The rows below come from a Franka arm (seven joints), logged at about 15 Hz.
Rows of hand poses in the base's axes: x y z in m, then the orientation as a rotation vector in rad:
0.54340, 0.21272, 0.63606, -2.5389, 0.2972, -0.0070
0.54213, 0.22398, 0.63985, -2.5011, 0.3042, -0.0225
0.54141, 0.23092, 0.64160, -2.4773, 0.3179, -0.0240
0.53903, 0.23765, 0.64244, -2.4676, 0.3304, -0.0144
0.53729, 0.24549, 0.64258, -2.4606, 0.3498, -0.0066
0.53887, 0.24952, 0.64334, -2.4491, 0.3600, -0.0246
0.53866, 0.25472, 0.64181, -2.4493, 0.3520, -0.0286
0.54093, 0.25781, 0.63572, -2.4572, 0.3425, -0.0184
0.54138, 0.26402, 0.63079, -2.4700, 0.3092, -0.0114
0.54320, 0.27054, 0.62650, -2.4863, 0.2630, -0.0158
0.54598, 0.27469, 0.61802, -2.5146, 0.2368, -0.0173
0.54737, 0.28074, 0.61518, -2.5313, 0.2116, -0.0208
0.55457, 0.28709, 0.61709, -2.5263, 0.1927, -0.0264
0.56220, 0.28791, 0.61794, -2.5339, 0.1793, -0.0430
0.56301, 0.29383, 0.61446, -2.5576, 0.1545, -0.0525
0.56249, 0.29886, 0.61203, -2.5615, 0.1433, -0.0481
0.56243, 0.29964, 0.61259, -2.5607, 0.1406, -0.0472
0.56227, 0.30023, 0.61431, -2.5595, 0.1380, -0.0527
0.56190, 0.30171, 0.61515, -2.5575, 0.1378, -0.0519
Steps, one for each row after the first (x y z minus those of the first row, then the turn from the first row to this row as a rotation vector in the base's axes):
-0.00127, 0.01126, 0.00379, 0.0354, -0.0130, -0.0115
-0.00199, 0.01820, 0.00554, 0.0575, -0.0132, -0.0238
-0.00437, 0.02493, 0.00638, 0.0667, -0.0042, -0.0316
-0.00611, 0.03277, 0.00652, 0.0723, 0.0053, -0.0445
-0.00453, 0.03680, 0.00728, 0.0809, -0.0064, -0.0570
-0.00474, 0.04200, 0.00575, 0.0812, -0.0112, -0.0520
-0.00247, 0.04509, -0.00034, 0.0754, -0.0053, -0.0421
-0.00202, 0.05130, -0.00527, 0.0667, -0.0068, -0.0153
-0.00020, 0.05782, -0.00956, 0.0542, -0.0190, 0.0184
0.00258, 0.06197, -0.01804, 0.0280, -0.0234, 0.0391
0.00397, 0.06802, -0.02088, 0.0128, -0.0299, 0.0576
0.01117, 0.07437, -0.01897, 0.0184, -0.0387, 0.0696
0.01880, 0.07519, -0.01812, 0.0100, -0.0528, 0.0761
0.01961, 0.08111, -0.02160, -0.0132, -0.0626, 0.0933
0.01909, 0.08614, -0.02403, -0.0162, -0.0615, 0.1024
0.01903, 0.08692, -0.02347, -0.0152, -0.0616, 0.1045
0.01887, 0.08751, -0.02175, -0.0144, -0.0662, 0.1051
0.01850, 0.08899, -0.02091, -0.0124, -0.0659, 0.1053

